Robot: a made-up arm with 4 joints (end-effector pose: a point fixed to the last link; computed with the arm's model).
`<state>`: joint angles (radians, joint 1 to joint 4).
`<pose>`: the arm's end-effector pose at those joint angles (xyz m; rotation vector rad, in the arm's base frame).
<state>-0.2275 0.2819 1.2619 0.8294</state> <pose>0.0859 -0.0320 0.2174 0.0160 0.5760 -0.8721</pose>
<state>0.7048 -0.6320 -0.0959 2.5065</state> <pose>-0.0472 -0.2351 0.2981 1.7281 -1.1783 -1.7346</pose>
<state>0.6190 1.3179 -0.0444 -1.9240</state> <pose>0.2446 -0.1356 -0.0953 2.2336 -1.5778 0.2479</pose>
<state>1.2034 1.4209 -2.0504 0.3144</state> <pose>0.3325 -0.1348 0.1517 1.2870 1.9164 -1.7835</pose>
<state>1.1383 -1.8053 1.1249 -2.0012</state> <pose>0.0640 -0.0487 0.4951 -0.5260 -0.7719 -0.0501</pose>
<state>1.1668 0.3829 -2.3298 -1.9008</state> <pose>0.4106 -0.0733 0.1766 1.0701 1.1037 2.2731</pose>
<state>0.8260 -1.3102 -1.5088 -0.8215</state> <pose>0.3343 -0.2503 0.3433 0.8355 1.5754 1.2053</pose>
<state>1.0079 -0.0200 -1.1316 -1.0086</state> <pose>0.3093 -0.3286 0.2298 0.8362 0.2235 1.6648</pose>
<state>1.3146 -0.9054 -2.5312 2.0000</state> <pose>0.3598 -0.2437 0.2752 0.0413 1.3226 -1.3689</pose>
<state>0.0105 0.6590 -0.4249 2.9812</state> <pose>0.0189 -0.1357 -0.0486 -2.5630 1.4854 0.6477</pose>
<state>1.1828 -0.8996 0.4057 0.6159</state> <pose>0.1443 -0.1527 0.3901 -1.1554 1.0675 1.1662</pose>
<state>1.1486 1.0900 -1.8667 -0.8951</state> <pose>0.3926 -0.1467 0.2103 0.3514 -0.9106 2.7821</pose>
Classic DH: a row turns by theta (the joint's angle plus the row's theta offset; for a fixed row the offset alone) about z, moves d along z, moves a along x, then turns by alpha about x. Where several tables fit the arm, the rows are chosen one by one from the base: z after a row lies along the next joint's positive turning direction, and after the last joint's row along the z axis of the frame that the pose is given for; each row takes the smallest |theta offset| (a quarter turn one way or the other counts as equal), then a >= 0, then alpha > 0; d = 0 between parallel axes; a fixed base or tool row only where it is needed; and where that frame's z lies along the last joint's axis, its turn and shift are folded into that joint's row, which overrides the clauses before.
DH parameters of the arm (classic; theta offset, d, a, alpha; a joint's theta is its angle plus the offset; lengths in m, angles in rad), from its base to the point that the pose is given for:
base (fixed): -0.2478 0 0.1712 0
joint 1: 0.2478 0.252 -0.001 1.5708
joint 2: 0 0.096 -0.123 1.5708
joint 3: -0.8079 0.135 -0.0719 2.0645
joint 4: 0.1328 0.0901 -0.0142 1.0505
tool (fixed): -0.7319 0.1054 0 0

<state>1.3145 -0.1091 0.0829 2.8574</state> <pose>0.0944 -0.3149 0.1367 2.2436 -0.4787 -1.1604</pose>
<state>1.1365 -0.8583 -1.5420 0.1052</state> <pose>0.3131 -0.1980 0.3640 0.1385 0.9942 2.7595</pose>
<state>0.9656 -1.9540 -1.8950 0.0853</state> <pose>0.3564 -0.1148 0.3377 1.2367 2.0689 1.9779</pose>
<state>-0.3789 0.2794 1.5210 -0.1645</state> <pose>0.0491 0.0310 0.2265 0.1305 -0.3028 -1.8306</pose>
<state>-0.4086 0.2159 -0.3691 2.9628</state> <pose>-0.1062 -0.0122 0.0440 -1.9507 1.9922 1.2067</pose>
